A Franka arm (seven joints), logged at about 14 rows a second.
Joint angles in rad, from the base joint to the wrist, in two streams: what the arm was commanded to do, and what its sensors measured. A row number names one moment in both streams.
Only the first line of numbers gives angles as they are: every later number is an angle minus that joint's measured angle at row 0.
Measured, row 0:
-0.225, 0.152, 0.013, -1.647, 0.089, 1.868, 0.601
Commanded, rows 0 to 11:
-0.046, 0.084, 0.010, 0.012, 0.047, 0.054, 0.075
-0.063, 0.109, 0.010, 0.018, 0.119, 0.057, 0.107
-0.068, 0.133, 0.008, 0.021, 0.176, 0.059, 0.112
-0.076, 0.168, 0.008, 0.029, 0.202, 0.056, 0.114
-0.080, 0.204, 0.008, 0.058, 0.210, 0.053, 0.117
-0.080, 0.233, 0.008, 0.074, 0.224, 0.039, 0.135
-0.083, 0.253, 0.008, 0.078, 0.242, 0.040, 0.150
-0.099, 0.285, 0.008, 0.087, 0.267, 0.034, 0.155
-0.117, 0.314, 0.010, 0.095, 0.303, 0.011, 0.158
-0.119, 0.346, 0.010, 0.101, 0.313, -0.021, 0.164
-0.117, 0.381, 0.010, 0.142, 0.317, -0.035, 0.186
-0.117, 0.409, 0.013, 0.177, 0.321, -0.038, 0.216
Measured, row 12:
-0.105, 0.334, -0.001, 0.071, 0.293, 0.007, 0.159
